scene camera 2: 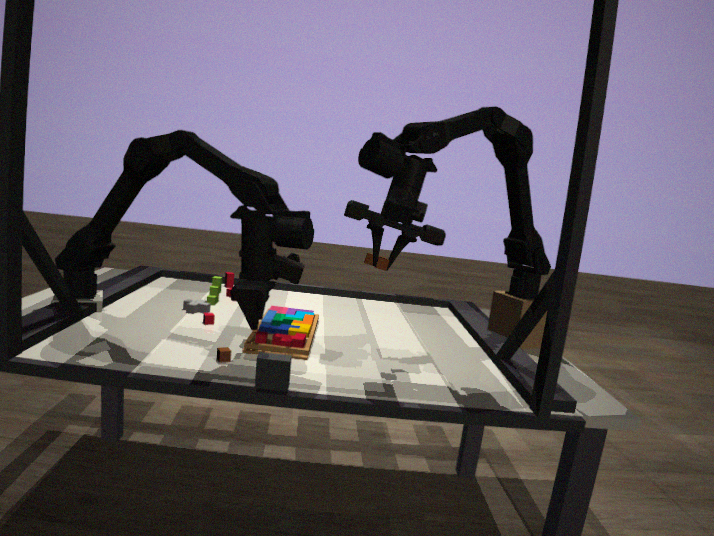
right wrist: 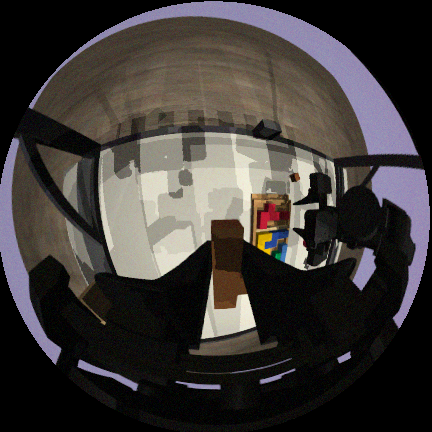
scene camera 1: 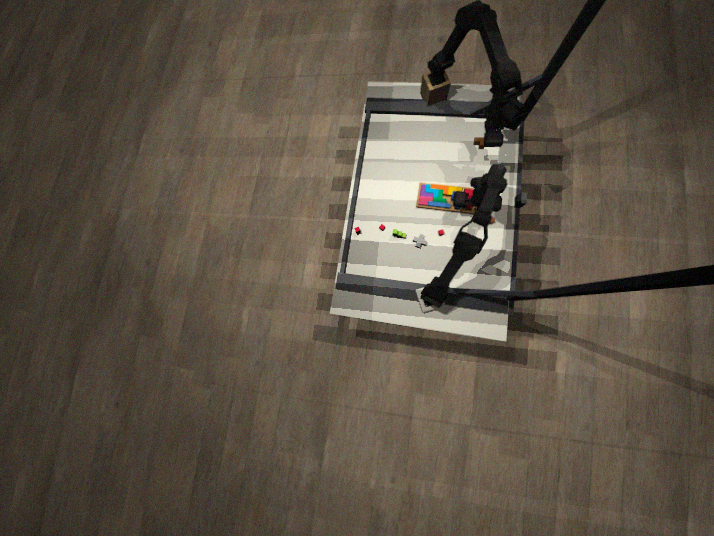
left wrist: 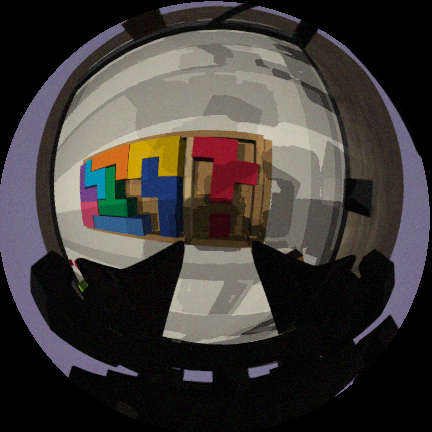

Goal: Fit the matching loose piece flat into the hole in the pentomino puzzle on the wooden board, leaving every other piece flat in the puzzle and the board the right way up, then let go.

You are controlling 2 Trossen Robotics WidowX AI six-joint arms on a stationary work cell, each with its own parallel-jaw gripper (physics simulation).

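Frame: origin at the left arm's base, x down, y right, z back, level; centimetres.
Where they show: left gripper, between the fingertips: (scene camera 2: 256, 324) (right wrist: 293, 216) (scene camera 1: 470, 207) (left wrist: 218, 245); right gripper, between the fingertips: (scene camera 2: 380, 268) (right wrist: 224, 244); left arm's base, origin of its link: (scene camera 2: 78, 295) (scene camera 1: 430, 297); right arm's base, origin of its link: (scene camera 2: 523, 296) (scene camera 1: 436, 78).
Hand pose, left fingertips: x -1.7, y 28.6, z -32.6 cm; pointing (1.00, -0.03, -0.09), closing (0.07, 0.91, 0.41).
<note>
Things, the pixels of their top centre, and the offset from my left fingertips. "pt": a spot on its surface instead.
- dark blue piece, centre of its top: (left wrist: 157, 196) (scene camera 2: 279, 326) (right wrist: 276, 239) dx +1.6, dy -3.8, dz -6.0 cm
- red many-armed piece, centre of its top: (left wrist: 223, 169) (scene camera 2: 288, 336) (right wrist: 270, 215) dx +1.6, dy +2.9, dz -5.6 cm
- small red cube, centre of its top: (left wrist: 219, 227) (scene camera 2: 261, 333) (right wrist: 286, 215) dx +1.6, dy +0.5, dz -1.0 cm
- brown piece, centre of its top: (right wrist: 243, 279) (scene camera 2: 376, 254) (scene camera 1: 485, 141) dx -16.0, dy +8.7, dz -19.3 cm
- grey cross, a spot on its surface: (scene camera 2: 196, 306) (scene camera 1: 424, 240) pt dx +2.5, dy -22.8, dz +7.6 cm
- lime green piece, centre of its top: (scene camera 2: 215, 278) (scene camera 1: 399, 231) dx -1.9, dy -32.7, dz +1.7 cm
- brown cube, centre of its top: (left wrist: 297, 263) (scene camera 2: 224, 349) (right wrist: 296, 176) dx +2.1, dy +7.7, dz +7.8 cm
- dark block, centre of its top: (scene camera 2: 274, 355) (left wrist: 373, 199) (right wrist: 272, 125) (scene camera 1: 523, 197) dx -1.7, dy +21.8, dz +3.4 cm
The wooden board (scene camera 1: 417, 199) (scene camera 2: 314, 334) lies with its coloured pieces facing up. In the left wrist view, bare wood (left wrist: 134, 188) shows between the green piece (left wrist: 112, 206) and the dark blue piece (left wrist: 161, 186). A red many-armed piece (left wrist: 225, 172) (right wrist: 270, 216) and a small red cube (left wrist: 220, 225) lie in the compartment beyond the divider. My left gripper (left wrist: 218, 245) is open and empty, low at the board's edge. My right gripper (right wrist: 224, 244) (scene camera 2: 382, 266) is shut on a brown piece (right wrist: 226, 265) (scene camera 1: 479, 142), held high above the table.
A grey cross (scene camera 1: 419, 241) (scene camera 2: 196, 306), a lime green piece (scene camera 1: 399, 233) (scene camera 2: 214, 290) and red cubes (scene camera 1: 441, 231) (scene camera 1: 381, 227) (scene camera 1: 357, 230) lie on the table beside the board. A brown cube (scene camera 2: 223, 354) (right wrist: 295, 177) lies near it. A dark block (scene camera 2: 273, 373) is on the table's edge.
</note>
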